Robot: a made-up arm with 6 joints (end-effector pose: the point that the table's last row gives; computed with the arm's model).
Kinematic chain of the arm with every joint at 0, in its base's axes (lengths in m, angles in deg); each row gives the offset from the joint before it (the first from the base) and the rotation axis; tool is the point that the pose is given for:
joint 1: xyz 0 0 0.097 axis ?
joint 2: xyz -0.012 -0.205 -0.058 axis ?
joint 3: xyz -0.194 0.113 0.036 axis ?
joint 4: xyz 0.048 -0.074 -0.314 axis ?
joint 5: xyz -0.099 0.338 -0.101 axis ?
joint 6: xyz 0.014 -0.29 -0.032 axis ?
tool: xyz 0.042 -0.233 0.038
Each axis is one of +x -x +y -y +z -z.
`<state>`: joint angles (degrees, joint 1 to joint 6).
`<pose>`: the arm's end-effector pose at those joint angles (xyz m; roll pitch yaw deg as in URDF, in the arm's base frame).
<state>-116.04 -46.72 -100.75 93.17 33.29 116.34</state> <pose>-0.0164 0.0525 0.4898 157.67 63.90 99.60</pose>
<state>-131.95 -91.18 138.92 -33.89 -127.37 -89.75</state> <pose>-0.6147 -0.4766 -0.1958 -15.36 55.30 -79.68</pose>
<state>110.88 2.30 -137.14 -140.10 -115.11 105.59</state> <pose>-0.3049 -0.5418 0.2798 -51.38 32.86 -101.48</pose>
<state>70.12 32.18 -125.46 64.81 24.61 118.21</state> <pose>-0.1114 -0.5554 -0.2088 -15.25 -12.10 87.37</pose>
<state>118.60 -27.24 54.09 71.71 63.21 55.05</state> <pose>-0.2198 -0.3921 0.3777 151.12 -37.14 121.36</pose>
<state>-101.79 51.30 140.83 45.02 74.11 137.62</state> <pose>0.6805 -0.3345 0.1436 -161.12 -26.38 -155.18</pose>
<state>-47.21 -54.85 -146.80 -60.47 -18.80 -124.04</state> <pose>0.3328 0.1345 0.5428 -79.29 15.97 13.00</pose>
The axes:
joint 1: -y
joint 2: +z
joint 3: -y
joint 4: -x
joint 5: +z
joint 6: -y

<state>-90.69 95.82 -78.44 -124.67 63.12 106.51</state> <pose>-0.4525 -0.5186 0.1668 -20.92 45.90 -92.79</pose>
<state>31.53 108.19 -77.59 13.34 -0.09 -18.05</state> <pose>0.3348 -0.6854 0.1653 -125.95 52.73 -5.93</pose>
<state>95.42 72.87 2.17 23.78 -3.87 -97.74</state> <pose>0.4132 -0.4746 0.2556 -63.27 -25.43 -13.49</pose>
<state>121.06 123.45 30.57 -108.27 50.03 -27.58</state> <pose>0.1509 -0.0626 -0.1243 48.54 44.76 -175.86</pose>
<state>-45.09 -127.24 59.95 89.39 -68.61 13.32</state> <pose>-0.4788 -0.1037 -0.3901 128.54 -8.79 20.80</pose>
